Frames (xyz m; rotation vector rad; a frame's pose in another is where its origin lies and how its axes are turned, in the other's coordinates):
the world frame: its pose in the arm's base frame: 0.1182 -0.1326 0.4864 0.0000 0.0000 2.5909
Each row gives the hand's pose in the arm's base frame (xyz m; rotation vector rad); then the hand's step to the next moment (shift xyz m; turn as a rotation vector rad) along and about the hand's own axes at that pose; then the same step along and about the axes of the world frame.
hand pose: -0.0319 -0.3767 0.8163 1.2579 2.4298 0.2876
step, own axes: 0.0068 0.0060 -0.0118 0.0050 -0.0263 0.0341
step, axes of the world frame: 0.0083 -0.0055 0.0111 0.0006 0.0132 -0.0413
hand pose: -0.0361 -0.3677 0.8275 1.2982 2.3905 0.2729
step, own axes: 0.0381 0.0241 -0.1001 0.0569 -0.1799 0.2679
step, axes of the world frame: 0.0622 -0.0171 0.0888 0.0100 0.0727 -0.3194
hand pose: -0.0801 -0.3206 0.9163 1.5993 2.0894 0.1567
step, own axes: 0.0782 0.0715 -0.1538 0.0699 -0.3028 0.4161
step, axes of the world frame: 0.0843 -0.0962 0.1361 0.0173 0.1424 -0.4991
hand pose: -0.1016 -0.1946 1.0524 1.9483 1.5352 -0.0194
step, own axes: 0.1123 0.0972 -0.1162 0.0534 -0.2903 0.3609
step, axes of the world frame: 0.0094 -0.1633 0.0938 0.0358 0.1403 -0.4432
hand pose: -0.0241 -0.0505 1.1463 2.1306 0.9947 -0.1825
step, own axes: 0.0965 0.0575 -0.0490 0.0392 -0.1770 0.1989
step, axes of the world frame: -0.0478 -0.1095 0.0274 0.0309 0.0693 -0.2582
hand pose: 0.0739 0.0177 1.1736 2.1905 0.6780 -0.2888
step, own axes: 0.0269 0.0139 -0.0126 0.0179 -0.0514 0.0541
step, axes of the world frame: -0.0190 -0.0261 0.0059 0.0072 0.0129 -0.0753
